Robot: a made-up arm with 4 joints. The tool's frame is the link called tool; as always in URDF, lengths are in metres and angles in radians. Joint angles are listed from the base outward.
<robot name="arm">
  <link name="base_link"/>
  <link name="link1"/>
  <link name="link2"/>
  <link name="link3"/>
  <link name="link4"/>
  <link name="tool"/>
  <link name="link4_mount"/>
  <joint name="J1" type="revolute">
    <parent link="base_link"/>
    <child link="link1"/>
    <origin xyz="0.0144 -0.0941 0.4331"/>
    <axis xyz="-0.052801 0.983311 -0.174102"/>
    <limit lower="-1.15" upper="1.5"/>
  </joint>
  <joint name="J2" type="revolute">
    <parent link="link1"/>
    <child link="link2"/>
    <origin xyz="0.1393 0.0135 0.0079"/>
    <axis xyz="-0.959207 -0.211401 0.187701"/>
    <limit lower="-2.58" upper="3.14"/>
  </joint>
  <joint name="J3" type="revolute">
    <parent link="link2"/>
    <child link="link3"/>
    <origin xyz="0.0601 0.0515 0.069"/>
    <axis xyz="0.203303 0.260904 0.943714"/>
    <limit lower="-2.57" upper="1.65"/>
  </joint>
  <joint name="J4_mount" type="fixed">
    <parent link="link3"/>
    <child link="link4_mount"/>
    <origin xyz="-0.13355 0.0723 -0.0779"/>
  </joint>
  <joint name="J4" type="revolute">
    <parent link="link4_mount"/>
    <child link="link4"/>
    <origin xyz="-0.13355 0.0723 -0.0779"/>
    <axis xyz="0 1 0"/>
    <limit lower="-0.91" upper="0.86"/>
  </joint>
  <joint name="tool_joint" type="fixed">
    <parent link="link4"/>
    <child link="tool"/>
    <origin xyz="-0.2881 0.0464 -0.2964" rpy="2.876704 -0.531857 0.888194"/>
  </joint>
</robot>
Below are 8 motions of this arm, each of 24 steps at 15 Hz.
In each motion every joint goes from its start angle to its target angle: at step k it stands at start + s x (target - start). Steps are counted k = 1, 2, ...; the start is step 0. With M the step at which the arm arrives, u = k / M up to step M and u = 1 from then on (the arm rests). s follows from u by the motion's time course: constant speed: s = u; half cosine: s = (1 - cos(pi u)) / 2; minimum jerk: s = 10 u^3 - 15 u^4 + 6 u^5.
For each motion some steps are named. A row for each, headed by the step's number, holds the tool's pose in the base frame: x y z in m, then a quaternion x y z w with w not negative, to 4 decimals.
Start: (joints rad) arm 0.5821 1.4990 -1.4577 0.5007
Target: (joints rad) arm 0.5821 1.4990 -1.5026 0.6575
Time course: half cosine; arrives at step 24
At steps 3, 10, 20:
3: 0.0688 -0.4245 -0.3013 0.6830 0.1892 0.2775 0.6486
10: 0.0660 -0.4070 -0.3098 0.6989 0.1737 0.2708 0.6388
20: 0.0626 -0.3759 -0.3226 0.7249 0.1475 0.2596 0.6208

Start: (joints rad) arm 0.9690 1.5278 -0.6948 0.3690
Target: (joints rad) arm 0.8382 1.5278 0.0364 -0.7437
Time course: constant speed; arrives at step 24
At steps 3, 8, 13, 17, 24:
3: -0.4354 -0.5329 0.1628 0.6345 0.5882 -0.1070 0.4899
8: -0.3747 -0.5819 0.2002 0.5822 0.6748 -0.0647 0.4489
13: -0.3067 -0.6126 0.2207 0.5315 0.7502 -0.0167 0.3930
17: -0.2518 -0.6232 0.2248 0.4930 0.8008 0.0255 0.3392
24: -0.1656 -0.6115 0.2091 0.4321 0.8656 0.1065 0.2294

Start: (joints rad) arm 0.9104 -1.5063 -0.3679 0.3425
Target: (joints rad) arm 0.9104 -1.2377 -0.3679 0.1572
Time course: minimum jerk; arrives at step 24
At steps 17, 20, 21, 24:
17: 0.2781 0.4448 0.7223 -0.8499 0.3233 0.1504 0.3881
20: 0.2602 0.4596 0.7070 -0.8618 0.3120 0.1473 0.3718
21: 0.2572 0.4620 0.7044 -0.8638 0.3101 0.1467 0.3690
24: 0.2547 0.4639 0.7023 -0.8654 0.3086 0.1463 0.3668

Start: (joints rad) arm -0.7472 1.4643 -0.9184 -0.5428
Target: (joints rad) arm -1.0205 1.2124 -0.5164 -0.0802
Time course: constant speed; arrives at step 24
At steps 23, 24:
23: 0.5660 -0.3667 0.1730 0.3345 0.1017 0.6254 0.6976
24: 0.5612 -0.3598 0.1629 0.3462 0.1040 0.6254 0.6915

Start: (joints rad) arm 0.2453 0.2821 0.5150 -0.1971
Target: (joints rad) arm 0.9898 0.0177 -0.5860 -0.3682
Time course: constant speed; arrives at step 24
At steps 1, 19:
1: -0.4430 -0.1444 0.1699 -0.7931 -0.5775 -0.1816 0.0672
19: -0.4124 0.2305 0.1201 0.9503 0.2754 0.0465 0.1378

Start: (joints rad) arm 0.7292 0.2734 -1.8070 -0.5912
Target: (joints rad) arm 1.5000 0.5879 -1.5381 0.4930
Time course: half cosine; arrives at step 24
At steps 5, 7, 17, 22, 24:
5: -0.0412 -0.2056 -0.3018 0.6363 0.0220 0.1292 0.7602
7: -0.1040 -0.1765 -0.3127 0.6698 0.0296 0.0953 0.7358
17: -0.4939 0.0516 -0.1748 0.8052 0.0420 -0.2065 0.5542
22: -0.5689 0.1221 -0.0750 0.8084 0.0310 -0.3120 0.4982
24: -0.5746 0.1287 -0.0645 0.8077 0.0296 -0.3222 0.4928

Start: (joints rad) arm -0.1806 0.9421 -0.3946 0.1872
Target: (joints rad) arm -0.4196 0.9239 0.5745 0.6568
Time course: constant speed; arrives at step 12
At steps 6, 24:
6: -0.2727 -0.2842 -0.0107 0.7880 0.4544 0.1121 0.3999
24: -0.4021 -0.3655 0.2602 0.7638 0.5405 -0.0985 0.3387

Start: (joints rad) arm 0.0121 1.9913 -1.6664 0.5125
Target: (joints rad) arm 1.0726 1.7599 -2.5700 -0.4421
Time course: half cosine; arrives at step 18
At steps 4, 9, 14, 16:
4: 0.6895 -0.4943 0.0941 0.3255 0.1071 0.6193 0.7064
9: 0.6763 -0.4650 0.0410 0.2479 0.1306 0.6515 0.7050
14: 0.6015 -0.4652 0.0329 0.1621 0.1318 0.6503 0.7304
16: 0.5772 -0.4693 0.0391 0.1400 0.1326 0.6448 0.7396

